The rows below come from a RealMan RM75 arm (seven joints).
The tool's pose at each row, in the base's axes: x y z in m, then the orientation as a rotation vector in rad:
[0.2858 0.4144 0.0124 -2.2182 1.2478 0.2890]
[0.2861 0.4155 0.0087 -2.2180 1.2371 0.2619]
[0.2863 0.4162 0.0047 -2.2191 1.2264 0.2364]
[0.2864 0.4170 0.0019 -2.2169 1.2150 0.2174]
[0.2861 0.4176 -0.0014 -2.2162 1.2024 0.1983]
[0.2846 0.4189 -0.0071 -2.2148 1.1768 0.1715]
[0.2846 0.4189 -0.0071 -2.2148 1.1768 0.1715]
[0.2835 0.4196 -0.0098 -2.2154 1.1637 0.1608]
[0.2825 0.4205 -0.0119 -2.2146 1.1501 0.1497]
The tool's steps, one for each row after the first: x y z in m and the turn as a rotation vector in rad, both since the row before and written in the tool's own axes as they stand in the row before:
[0.0010 0.0007 0.0037 0.0143 0.0114 -0.0131]
[0.0013 0.0011 0.0037 0.0124 0.0111 -0.0132]
[0.0007 0.0007 0.0027 0.0125 0.0058 -0.0112]
[0.0007 0.0014 0.0030 0.0115 0.0061 -0.0125]
[0.0005 0.0032 0.0051 0.0184 0.0054 -0.0227]
[0.0000 0.0000 0.0000 0.0000 0.0000 0.0000]
[-0.0001 0.0018 0.0024 0.0071 0.0015 -0.0114]
[-0.0004 0.0014 0.0020 0.0085 0.0011 -0.0114]

